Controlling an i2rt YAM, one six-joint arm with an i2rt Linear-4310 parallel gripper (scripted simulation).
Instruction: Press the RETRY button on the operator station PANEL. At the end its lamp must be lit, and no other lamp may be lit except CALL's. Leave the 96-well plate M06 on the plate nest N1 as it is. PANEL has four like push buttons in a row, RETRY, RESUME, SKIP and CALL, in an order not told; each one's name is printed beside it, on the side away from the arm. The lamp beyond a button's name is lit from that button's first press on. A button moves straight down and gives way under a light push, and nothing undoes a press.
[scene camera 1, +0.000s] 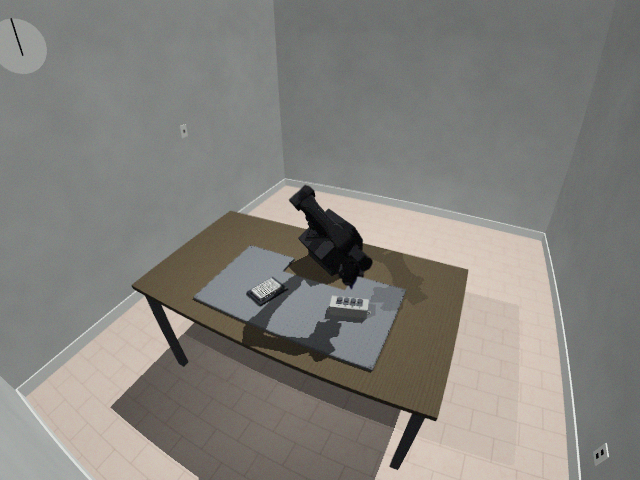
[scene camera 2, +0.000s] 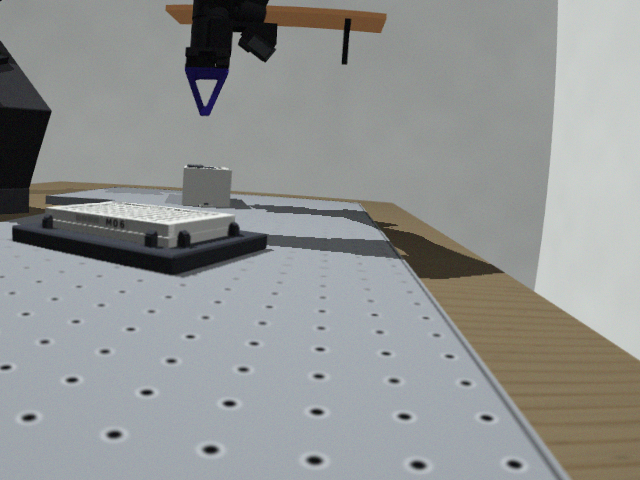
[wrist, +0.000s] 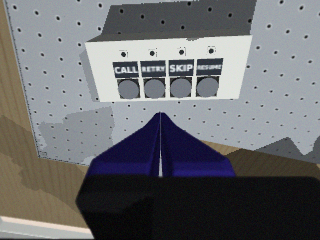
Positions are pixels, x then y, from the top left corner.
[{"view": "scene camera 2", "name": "my gripper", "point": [204, 115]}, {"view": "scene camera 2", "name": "96-well plate M06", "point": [125, 221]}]
